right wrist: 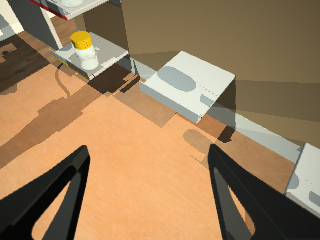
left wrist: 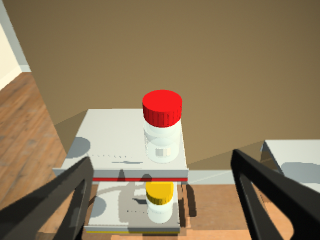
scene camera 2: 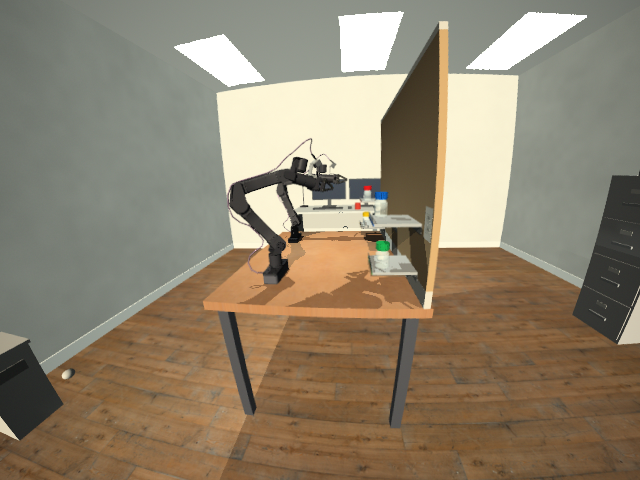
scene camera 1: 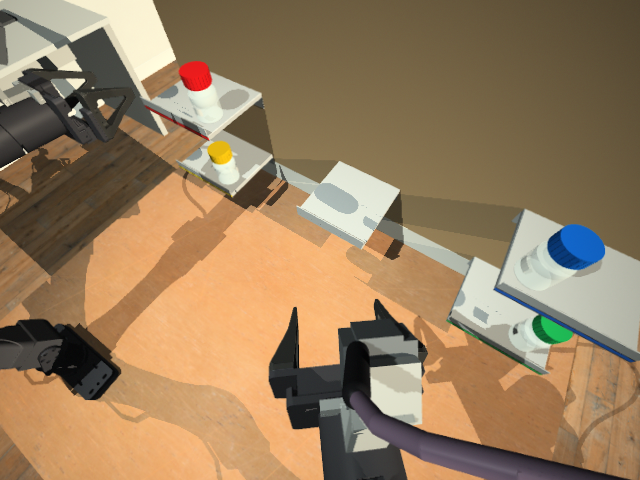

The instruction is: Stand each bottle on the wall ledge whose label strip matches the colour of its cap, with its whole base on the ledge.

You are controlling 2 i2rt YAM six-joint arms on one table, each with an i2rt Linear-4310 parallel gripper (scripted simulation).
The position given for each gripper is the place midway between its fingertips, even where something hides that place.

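Observation:
A green-capped bottle (scene camera 1: 533, 333) is visible in the scene, though in the right wrist view the green-capped bottle is out of frame, and in the left wrist view the green-capped bottle is out of frame too. There is a red-capped bottle (scene camera 1: 195, 75), and the left wrist view also shows the red-capped bottle (left wrist: 162, 109). A yellow-capped bottle (scene camera 1: 219, 152) is visible as well; the left wrist view shows the yellow-capped bottle (left wrist: 159, 199), and the right wrist view shows the yellow-capped bottle (right wrist: 81, 40). The scene also has a blue-capped bottle (scene camera 1: 575, 247), a green-strip ledge (scene camera 1: 485, 313) and an unlabelled ledge (scene camera 1: 349, 203). The left gripper (scene camera 1: 113, 83) is visible, and the left wrist view shows the left gripper (left wrist: 161, 159) too, while the right gripper (scene camera 1: 335, 306) can also be seen.

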